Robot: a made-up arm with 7 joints. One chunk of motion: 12 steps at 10 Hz.
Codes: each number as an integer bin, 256 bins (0 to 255) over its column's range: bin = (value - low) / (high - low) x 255, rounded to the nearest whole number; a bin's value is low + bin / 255 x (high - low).
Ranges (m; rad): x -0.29..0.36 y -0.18..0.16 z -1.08..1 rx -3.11..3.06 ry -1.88..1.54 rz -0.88..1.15
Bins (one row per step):
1: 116 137 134 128 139 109
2: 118 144 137 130 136 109
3: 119 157 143 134 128 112
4: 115 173 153 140 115 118
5: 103 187 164 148 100 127
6: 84 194 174 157 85 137
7: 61 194 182 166 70 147
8: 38 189 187 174 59 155
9: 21 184 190 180 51 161
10: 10 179 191 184 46 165
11: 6 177 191 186 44 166
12: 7 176 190 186 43 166
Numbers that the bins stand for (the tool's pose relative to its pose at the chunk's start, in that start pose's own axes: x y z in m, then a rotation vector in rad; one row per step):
1: 0.0057 0.0027 0.0130 -0.0129 -0.0158 -0.0123
2: 0.0108 0.0120 0.0375 0.0355 -0.0560 -0.0123
3: 0.0133 0.0293 0.0864 0.1323 -0.1633 0.0116
4: 0.0031 0.0507 0.1680 0.2775 -0.3376 0.0594
5: -0.0275 0.0693 0.2577 0.4710 -0.5388 0.1310
6: -0.0759 0.0787 0.3393 0.6888 -0.7400 0.2106
7: -0.1345 0.0787 0.4045 0.9065 -0.9412 0.2902
8: -0.1931 0.0720 0.4453 1.1001 -1.0887 0.3539
9: -0.2365 0.0653 0.4698 1.2453 -1.1960 0.4017
10: -0.2645 0.0587 0.4780 1.3421 -1.2631 0.4335
11: -0.2747 0.0560 0.4780 1.3905 -1.2899 0.4415
12: -0.2722 0.0547 0.4698 1.3905 -1.3033 0.4415

